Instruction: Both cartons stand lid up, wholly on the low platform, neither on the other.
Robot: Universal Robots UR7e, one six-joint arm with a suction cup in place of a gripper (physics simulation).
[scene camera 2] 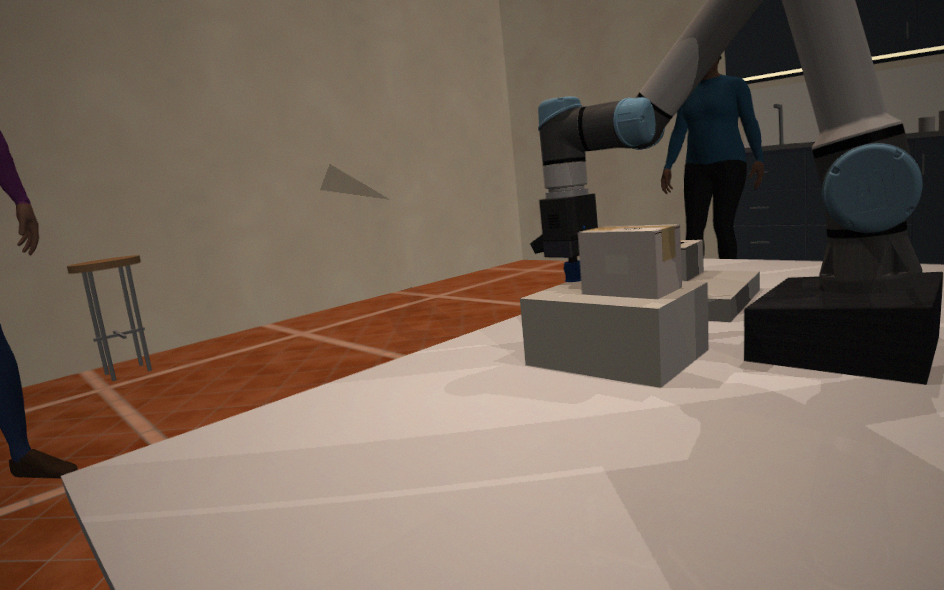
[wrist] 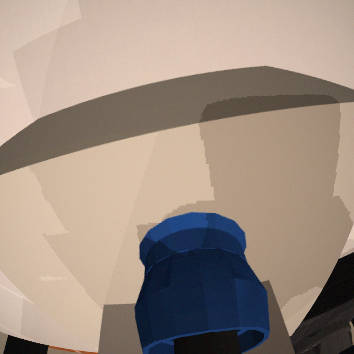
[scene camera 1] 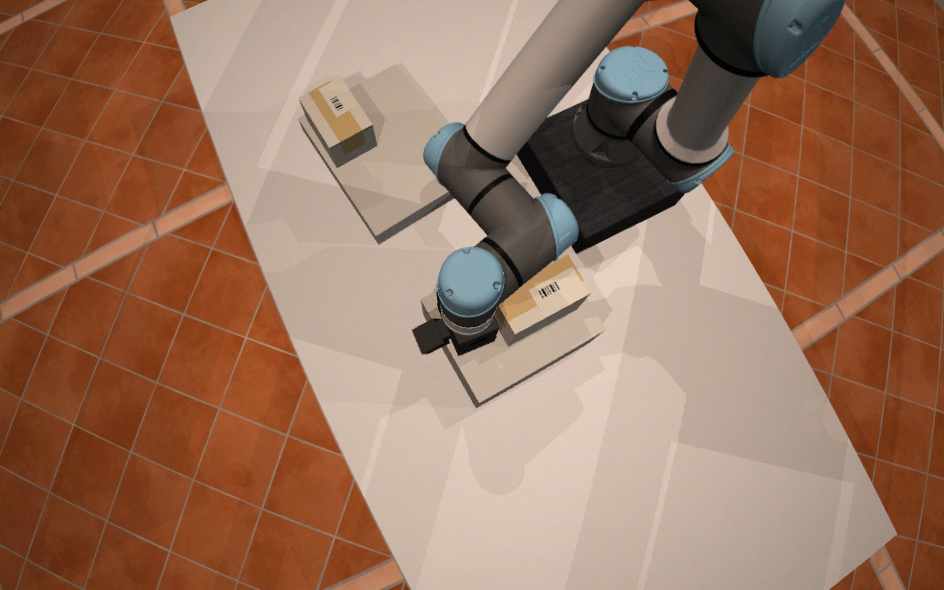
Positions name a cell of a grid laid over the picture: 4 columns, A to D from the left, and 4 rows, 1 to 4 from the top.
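Low platform (scene camera 2: D2), 1.26 m from the lens.
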